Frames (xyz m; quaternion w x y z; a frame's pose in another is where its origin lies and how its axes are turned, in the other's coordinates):
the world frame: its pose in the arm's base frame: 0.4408 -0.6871 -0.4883 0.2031 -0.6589 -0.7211 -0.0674
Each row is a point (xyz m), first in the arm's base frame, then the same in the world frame.
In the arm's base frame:
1: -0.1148 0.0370 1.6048
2: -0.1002 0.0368 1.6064
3: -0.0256 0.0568 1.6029
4: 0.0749 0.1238 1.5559
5: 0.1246 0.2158 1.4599
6: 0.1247 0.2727 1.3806
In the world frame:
1: 1.4947 -0.8113 -1.5238
2: 1.4944 -0.7973 -1.5283
3: 1.5078 -0.7213 -1.5330
4: 1.5468 -0.6068 -1.4864
5: 1.5926 -0.5306 -1.3758
6: 1.6149 -0.5100 -1.2830

